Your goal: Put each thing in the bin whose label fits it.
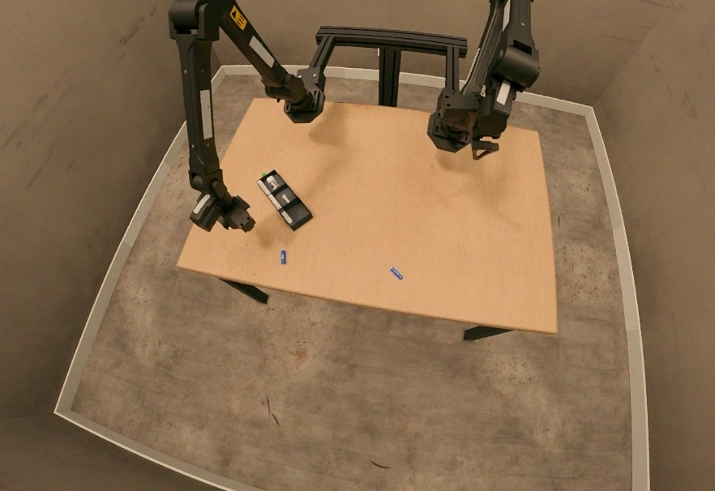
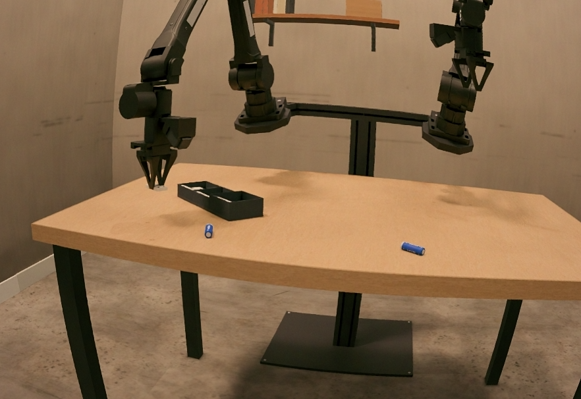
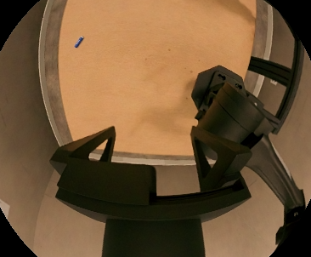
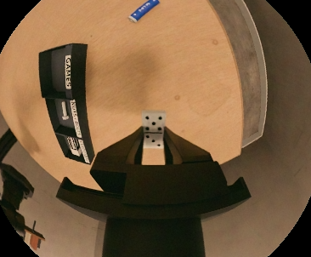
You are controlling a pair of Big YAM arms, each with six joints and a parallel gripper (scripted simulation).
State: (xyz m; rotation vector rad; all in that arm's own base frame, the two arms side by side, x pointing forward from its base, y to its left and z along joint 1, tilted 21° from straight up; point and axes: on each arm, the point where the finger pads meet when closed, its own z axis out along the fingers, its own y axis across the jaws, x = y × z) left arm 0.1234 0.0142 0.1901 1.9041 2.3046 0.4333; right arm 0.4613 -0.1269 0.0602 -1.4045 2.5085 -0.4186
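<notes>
My right hand is 15 cm past the black bin tray, 7 cm to the right of it and 5 cm above it. Also, from my right hand: eraser 21 cm behind, 6 cm below; then white bolt 16 cm behind, 8 cm to the left, 6 cm below; then flat white block right at my right hand.
</notes>
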